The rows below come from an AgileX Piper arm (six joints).
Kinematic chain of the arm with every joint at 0, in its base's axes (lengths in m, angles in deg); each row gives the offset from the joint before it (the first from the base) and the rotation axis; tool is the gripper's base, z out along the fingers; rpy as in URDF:
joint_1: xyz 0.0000 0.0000 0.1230 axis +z
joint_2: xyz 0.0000 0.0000 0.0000 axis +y
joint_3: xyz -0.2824 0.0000 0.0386 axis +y
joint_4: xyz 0.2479 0.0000 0.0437 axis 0.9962 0 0.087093
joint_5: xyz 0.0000 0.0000 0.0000 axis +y
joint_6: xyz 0.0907 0.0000 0.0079 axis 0.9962 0 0.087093
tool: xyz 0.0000 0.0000 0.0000 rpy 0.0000 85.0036 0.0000
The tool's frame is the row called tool.
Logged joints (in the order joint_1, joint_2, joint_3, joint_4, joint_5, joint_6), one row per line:
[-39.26 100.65 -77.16 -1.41 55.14 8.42]
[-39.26 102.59 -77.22 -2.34 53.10 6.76]
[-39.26 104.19 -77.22 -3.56 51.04 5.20]
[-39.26 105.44 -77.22 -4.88 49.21 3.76]
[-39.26 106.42 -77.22 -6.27 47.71 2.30]
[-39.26 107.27 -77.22 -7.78 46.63 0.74]
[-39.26 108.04 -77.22 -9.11 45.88 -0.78]
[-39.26 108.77 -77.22 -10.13 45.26 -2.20]
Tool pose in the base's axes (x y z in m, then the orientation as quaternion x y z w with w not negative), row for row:
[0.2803 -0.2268 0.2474 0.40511 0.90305 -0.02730 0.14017]
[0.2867 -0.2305 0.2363 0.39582 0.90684 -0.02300 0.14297]
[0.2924 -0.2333 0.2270 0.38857 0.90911 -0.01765 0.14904]
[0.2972 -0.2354 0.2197 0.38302 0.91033 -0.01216 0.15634]
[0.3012 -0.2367 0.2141 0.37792 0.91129 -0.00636 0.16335]
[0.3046 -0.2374 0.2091 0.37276 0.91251 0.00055 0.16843]
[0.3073 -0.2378 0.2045 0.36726 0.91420 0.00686 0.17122]
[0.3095 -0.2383 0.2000 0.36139 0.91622 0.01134 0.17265]
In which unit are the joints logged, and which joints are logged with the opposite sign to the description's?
The joints are logged in degrees. Opposite sign: joint_4.
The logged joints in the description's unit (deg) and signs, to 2 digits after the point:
[-39.26 100.65 -77.16 1.41 55.14 8.42]
[-39.26 102.59 -77.22 2.34 53.10 6.76]
[-39.26 104.19 -77.22 3.56 51.04 5.20]
[-39.26 105.44 -77.22 4.88 49.21 3.76]
[-39.26 106.42 -77.22 6.27 47.71 2.30]
[-39.26 107.27 -77.22 7.78 46.63 0.74]
[-39.26 108.04 -77.22 9.11 45.88 -0.78]
[-39.26 108.77 -77.22 10.13 45.26 -2.20]

